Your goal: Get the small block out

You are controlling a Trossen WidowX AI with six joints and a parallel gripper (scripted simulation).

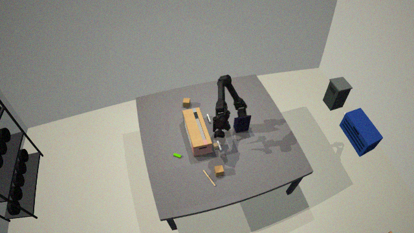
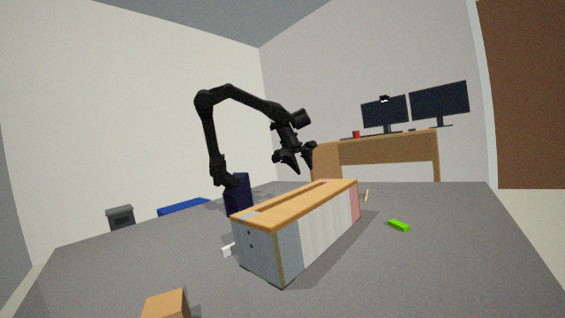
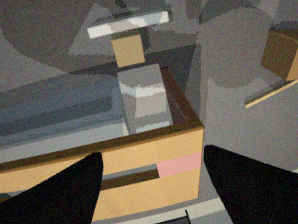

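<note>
The small tan block lies 15 cm below my gripper tip and 2 cm behind it. The rest, counted from my gripper tip: long box 14 cm to the right, 10 cm below, 7 cm ahead; then wooden stick 27 cm to the left, 16 cm below, 10 cm ahead.
</note>
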